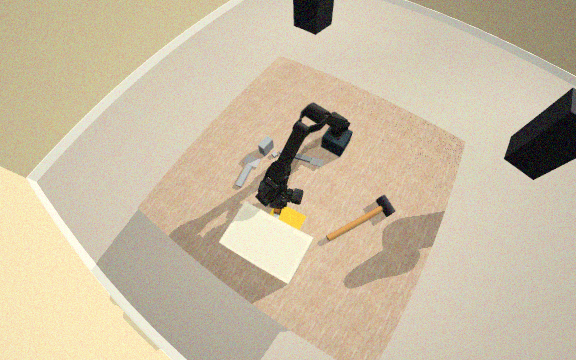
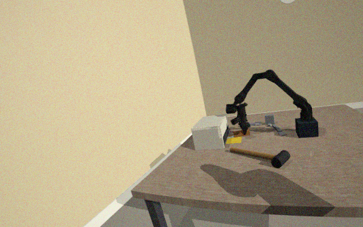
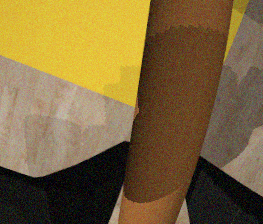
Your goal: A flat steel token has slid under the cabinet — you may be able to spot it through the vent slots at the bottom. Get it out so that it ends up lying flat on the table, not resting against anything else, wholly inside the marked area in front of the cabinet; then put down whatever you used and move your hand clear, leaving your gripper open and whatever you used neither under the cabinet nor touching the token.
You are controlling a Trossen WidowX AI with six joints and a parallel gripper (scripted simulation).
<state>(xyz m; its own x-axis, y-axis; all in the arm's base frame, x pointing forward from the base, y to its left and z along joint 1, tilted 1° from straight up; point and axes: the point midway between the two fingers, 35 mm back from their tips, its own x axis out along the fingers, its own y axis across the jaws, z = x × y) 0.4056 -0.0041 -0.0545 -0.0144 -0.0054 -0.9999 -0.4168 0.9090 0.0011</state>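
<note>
Now: gripper tip 15 cm past the tiny cube and 18 cm to the left of it. Round my gripper tip: grey t-shaped tool (1 cm behind, 23 cm to the right); grey flat tool (23 cm behind, 5 cm to the right); grey block (15 cm behind, 23 cm to the right, 3 cm above).
</note>
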